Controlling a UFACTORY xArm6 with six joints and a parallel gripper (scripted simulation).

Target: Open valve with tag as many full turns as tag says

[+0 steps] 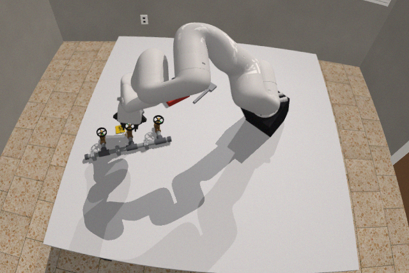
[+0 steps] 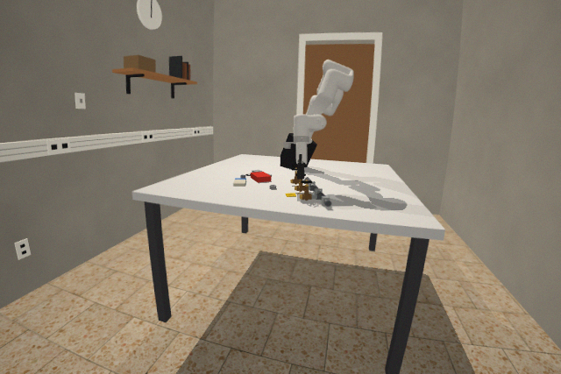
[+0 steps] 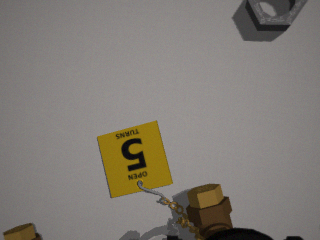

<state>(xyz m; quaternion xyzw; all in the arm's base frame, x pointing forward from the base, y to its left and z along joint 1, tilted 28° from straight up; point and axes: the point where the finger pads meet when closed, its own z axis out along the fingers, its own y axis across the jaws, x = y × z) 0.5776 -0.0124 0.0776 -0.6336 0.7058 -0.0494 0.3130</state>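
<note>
Now: the yellow tag 60 mm ahead of my hand, 30 mm to the right of it and 80 mm below it. From my hand the other things lie so: red box (200 mm behind, 230 mm to the right, 70 mm below); grey nut (30 mm behind, 140 mm to the right, 80 mm below); blue block (80 mm behind, 320 mm to the right, 80 mm below).
</note>
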